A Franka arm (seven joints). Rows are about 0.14 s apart.
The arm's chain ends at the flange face. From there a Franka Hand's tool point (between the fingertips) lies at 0.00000 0.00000 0.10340 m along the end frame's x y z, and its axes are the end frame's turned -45 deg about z.
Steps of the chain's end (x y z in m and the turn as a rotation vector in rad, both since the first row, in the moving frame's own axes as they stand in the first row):
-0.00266 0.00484 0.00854 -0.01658 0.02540 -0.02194
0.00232 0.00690 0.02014 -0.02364 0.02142 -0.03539
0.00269 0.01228 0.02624 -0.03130 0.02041 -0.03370
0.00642 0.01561 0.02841 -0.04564 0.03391 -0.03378
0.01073 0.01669 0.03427 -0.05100 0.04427 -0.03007
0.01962 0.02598 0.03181 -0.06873 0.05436 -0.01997
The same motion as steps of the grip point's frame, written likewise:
-0.00462 0.00460 0.00849 -0.02968 0.00624 -0.02194
-0.00334 0.00982 0.02009 -0.03186 -0.00157 -0.03539
-0.00751 0.01438 0.02617 -0.03656 -0.00770 -0.03370
-0.00726 0.02140 0.02824 -0.05625 -0.00829 -0.03378
-0.00460 0.02636 0.03403 -0.06737 -0.00476 -0.03007
-0.00546 0.04124 0.03141 -0.08704 -0.01016 -0.01997

